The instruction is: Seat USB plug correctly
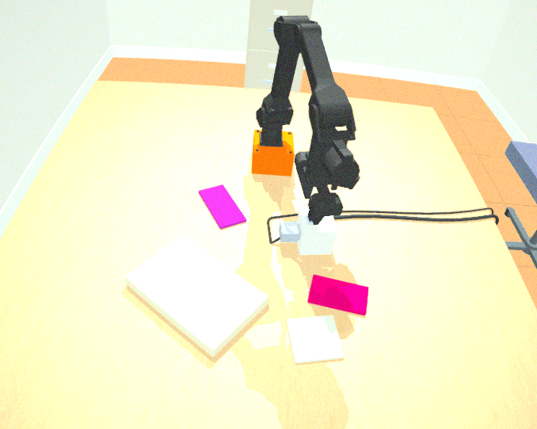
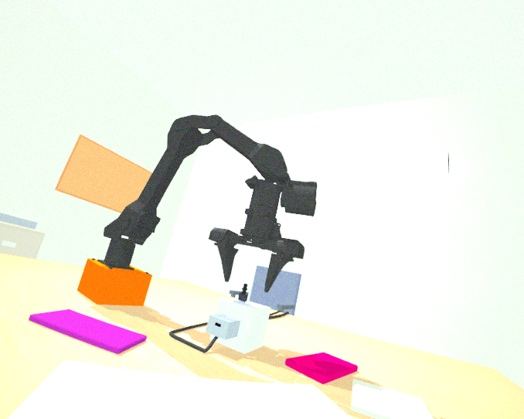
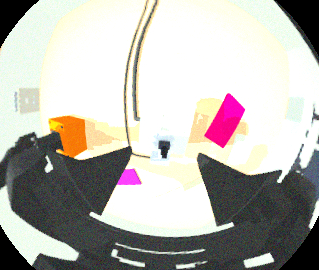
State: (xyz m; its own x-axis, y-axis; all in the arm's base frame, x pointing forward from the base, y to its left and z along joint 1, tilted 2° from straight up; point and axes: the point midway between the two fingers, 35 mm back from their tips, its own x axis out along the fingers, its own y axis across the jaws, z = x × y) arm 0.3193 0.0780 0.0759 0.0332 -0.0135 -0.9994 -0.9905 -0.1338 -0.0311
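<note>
Right now my gripper tip is 2 cm above the dark USB plug. Also, from my gripper tip: white square pad 26 cm ahead, 10 cm below; purple flat slab 20 cm to the right, 12 cm behind, 10 cm below; magenta slab 15 cm ahead, 10 cm below, 6 cm to the left.
</note>
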